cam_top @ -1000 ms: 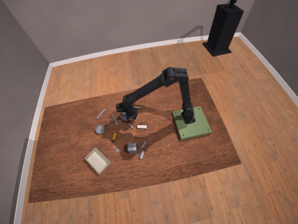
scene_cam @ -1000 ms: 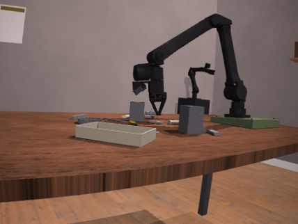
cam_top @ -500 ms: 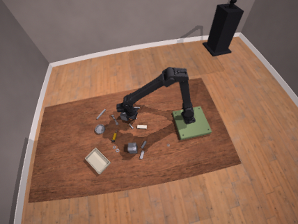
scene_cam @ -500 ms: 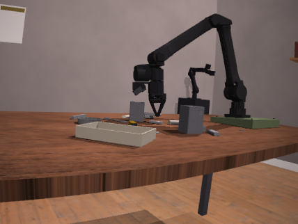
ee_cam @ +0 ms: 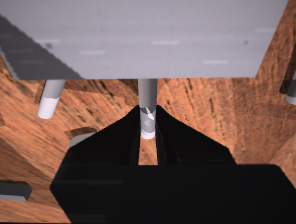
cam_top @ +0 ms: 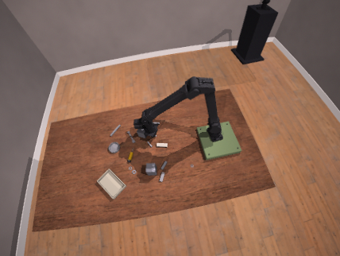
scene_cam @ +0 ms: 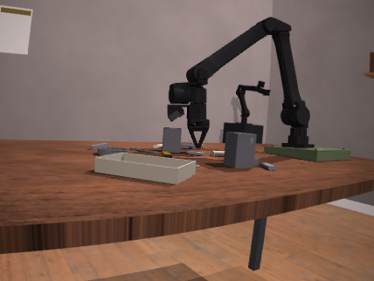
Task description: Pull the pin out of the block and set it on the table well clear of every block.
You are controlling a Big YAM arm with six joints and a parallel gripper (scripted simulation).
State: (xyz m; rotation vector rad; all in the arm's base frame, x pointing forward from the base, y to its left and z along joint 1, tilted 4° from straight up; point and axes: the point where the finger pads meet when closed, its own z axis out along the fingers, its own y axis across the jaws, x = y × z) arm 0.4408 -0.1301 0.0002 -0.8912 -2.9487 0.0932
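The light grey pin is 20 mm ahead of my hand and 10 mm to the right of it. Also, from my hand: white cylinder: 90 mm to the left, 40 mm behind, 20 mm below; grey block: 260 mm to the left, 70 mm ahead, 30 mm above; yellow-handled tool: 210 mm ahead, 100 mm to the left, 20 mm below.
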